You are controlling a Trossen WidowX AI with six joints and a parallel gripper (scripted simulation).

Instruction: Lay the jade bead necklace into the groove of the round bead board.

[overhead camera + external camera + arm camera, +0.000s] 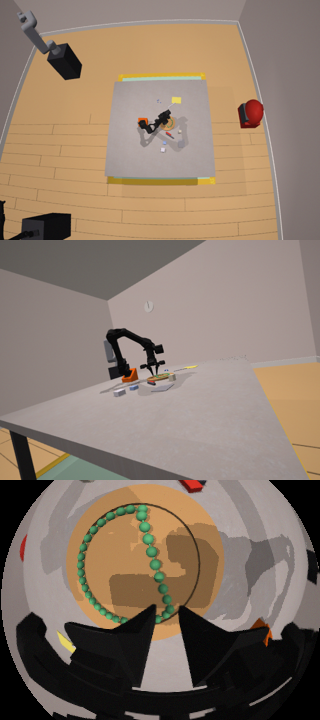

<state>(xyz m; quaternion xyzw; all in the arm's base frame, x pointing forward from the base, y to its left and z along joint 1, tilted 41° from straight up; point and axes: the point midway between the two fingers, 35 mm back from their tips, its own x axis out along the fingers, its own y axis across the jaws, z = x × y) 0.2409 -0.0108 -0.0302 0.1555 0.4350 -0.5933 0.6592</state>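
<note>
Now: the round wooden bead board 50 mm ahead of my gripper tip, 20 mm to the right of it and 10 mm below it. From my gripper tip the other things lie so: beige cube (200 mm ahead, 150 mm to the right); then red-handled tool (170 mm to the right, 70 mm ahead, 10 mm below); then blue block (270 mm to the right, 10 mm below, 10 mm ahead).
</note>
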